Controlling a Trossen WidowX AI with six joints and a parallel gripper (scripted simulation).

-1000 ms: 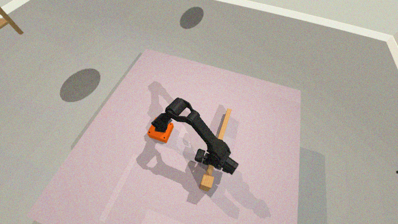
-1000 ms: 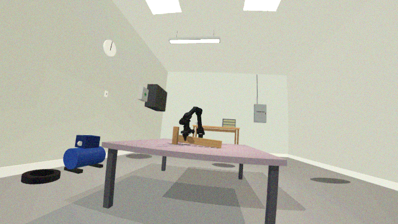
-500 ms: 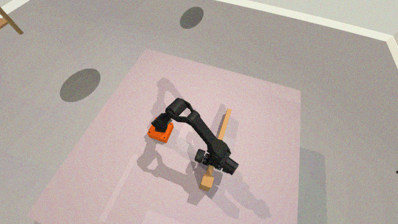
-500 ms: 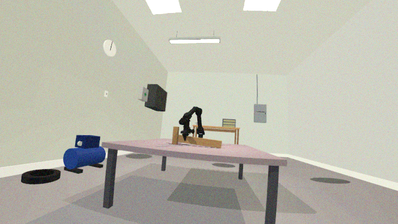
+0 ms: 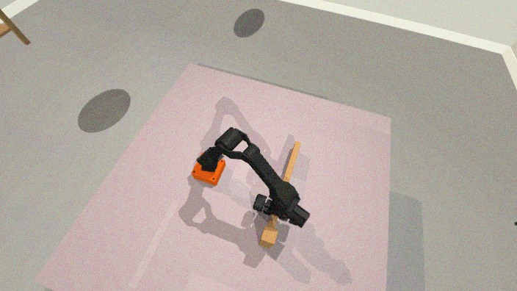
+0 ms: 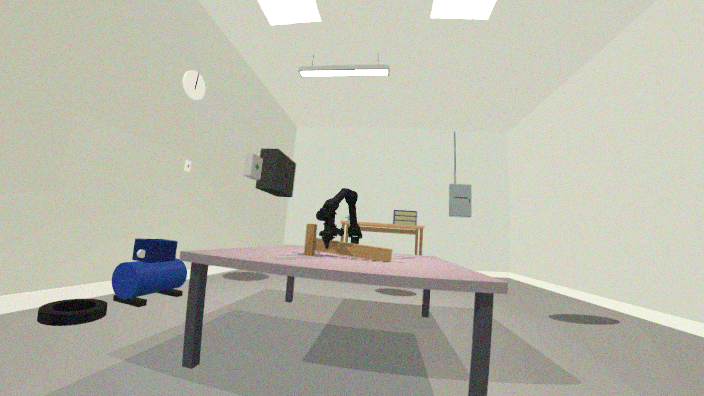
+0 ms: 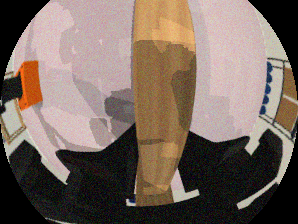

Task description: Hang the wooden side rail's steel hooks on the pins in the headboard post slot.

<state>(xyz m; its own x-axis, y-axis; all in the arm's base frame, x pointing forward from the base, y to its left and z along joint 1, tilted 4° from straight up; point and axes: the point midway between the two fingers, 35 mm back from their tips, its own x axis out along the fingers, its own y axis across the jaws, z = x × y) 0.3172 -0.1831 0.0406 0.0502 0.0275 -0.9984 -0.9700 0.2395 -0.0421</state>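
Now: gripper tip 10 cm to the left of the headboard post, 4 cm below it and 2 cm past it.
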